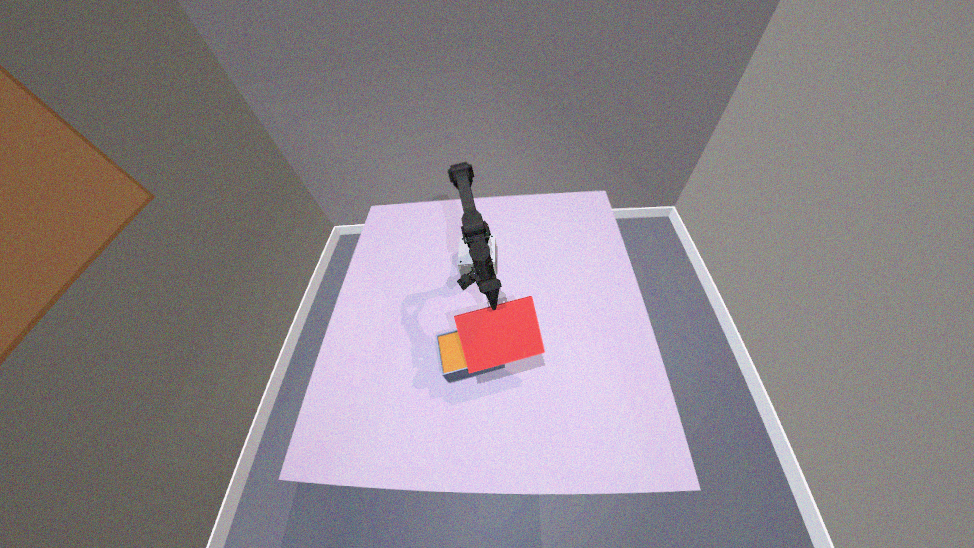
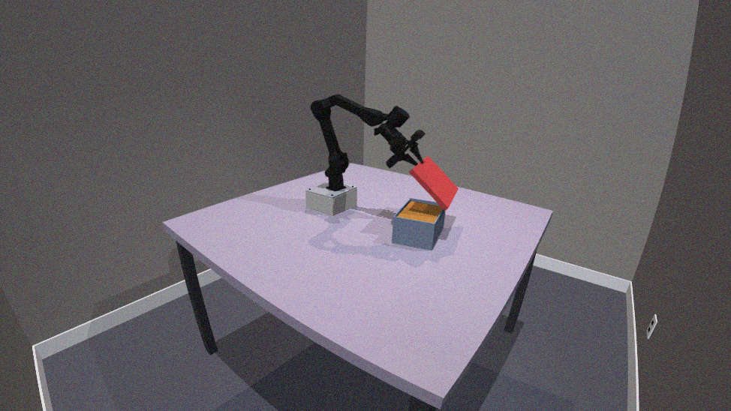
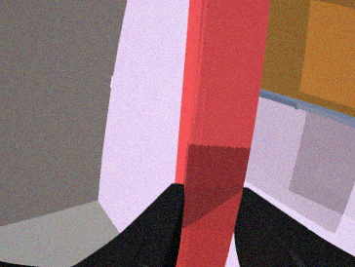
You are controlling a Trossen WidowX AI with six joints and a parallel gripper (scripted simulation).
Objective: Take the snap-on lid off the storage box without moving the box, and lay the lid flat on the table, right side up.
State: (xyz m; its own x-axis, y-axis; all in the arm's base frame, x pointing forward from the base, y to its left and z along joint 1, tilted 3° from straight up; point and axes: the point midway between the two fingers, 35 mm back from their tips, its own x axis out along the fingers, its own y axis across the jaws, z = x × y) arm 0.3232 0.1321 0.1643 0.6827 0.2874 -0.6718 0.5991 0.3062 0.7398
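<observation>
Now: the red lid 6 cm ahead of my gripper tip, 5 cm below it and 3 cm to the left of it. From my gripper tip the other things lie so: storage box: 19 cm below, 8 cm to the right, 8 cm ahead.
</observation>
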